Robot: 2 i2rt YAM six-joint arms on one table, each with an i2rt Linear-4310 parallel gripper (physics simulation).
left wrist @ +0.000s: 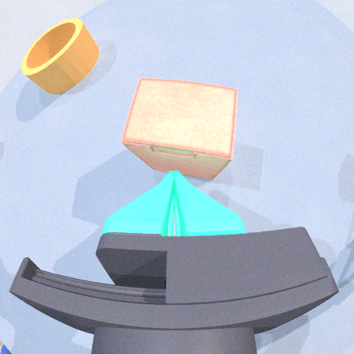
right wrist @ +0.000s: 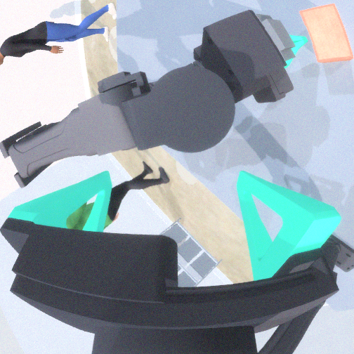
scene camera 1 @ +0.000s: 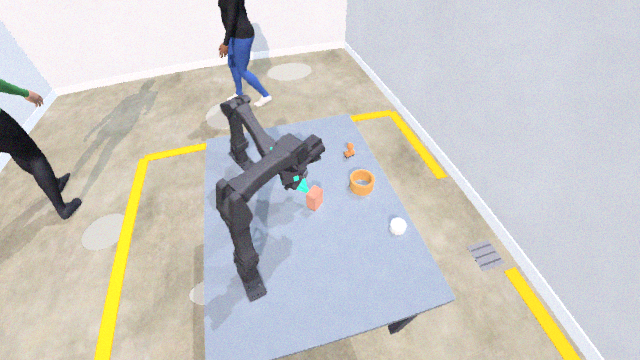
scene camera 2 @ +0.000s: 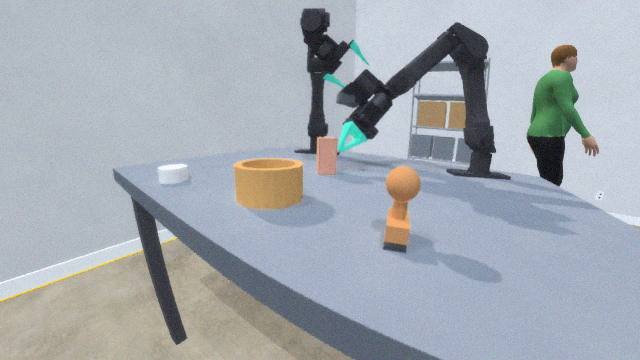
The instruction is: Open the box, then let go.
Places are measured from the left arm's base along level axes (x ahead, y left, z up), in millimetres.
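Pixels of known places: left gripper, fingertip midpoint: [scene camera 1: 308,192] [scene camera 2: 339,150]; left arm's base, link origin: [scene camera 1: 242,160] [scene camera 2: 478,175]; right arm's base, link origin: [scene camera 1: 249,275] [scene camera 2: 316,153].
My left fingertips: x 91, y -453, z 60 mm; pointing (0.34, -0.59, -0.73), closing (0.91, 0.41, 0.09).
For each thing: its top centre in the pictures, then the offset to it from my left fingertips.
- orange ring-shaped cylinder, top centre: [scene camera 2: 268,163] [scene camera 1: 362,178] 0 mm up, 245 mm ahead, 106 mm right
- orange stamp with a ball handle, top centre: [scene camera 2: 405,166] [scene camera 1: 350,143] 25 mm up, 360 mm ahead, 85 mm left
- small white puck, top centre: [scene camera 2: 172,166] [scene camera 1: 398,224] 28 mm down, 186 mm ahead, 372 mm right
The box [left wrist: 180,123] is a tall salmon-pink carton standing upright on the table, lid shut, with a small tab on its near top edge. It also shows in scene camera 1 [scene camera 1: 313,197], in scene camera 2 [scene camera 2: 326,154] and in the right wrist view [right wrist: 326,32]. My left gripper [left wrist: 175,173] is shut and empty, its tips against the box's near side just below the tab; it also shows in scene camera 2 [scene camera 2: 348,142] and scene camera 1 [scene camera 1: 303,186]. My right gripper [scene camera 2: 346,66] is open and empty, held high above the table; its fingers show in its own wrist view [right wrist: 175,207].
An orange ring-shaped cylinder [scene camera 2: 268,182] stands near the box. An orange stamp with a ball handle [scene camera 2: 399,206] and a small white puck [scene camera 2: 172,173] are also on the table. Two people walk on the floor, one near a shelf [scene camera 2: 441,116].
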